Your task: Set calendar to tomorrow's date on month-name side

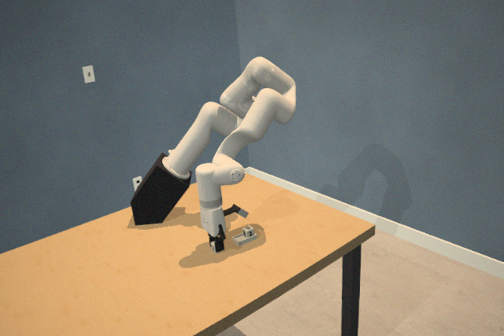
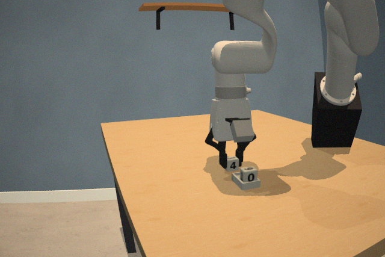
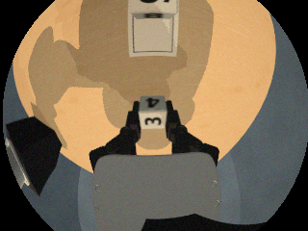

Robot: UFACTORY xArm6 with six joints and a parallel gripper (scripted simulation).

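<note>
My hand is 1 cm past the digit cube and 13 cm to the right of it. Also, from my hand: grey tray: 1 cm behind, 11 cm to the left, 2 cm below.
</note>
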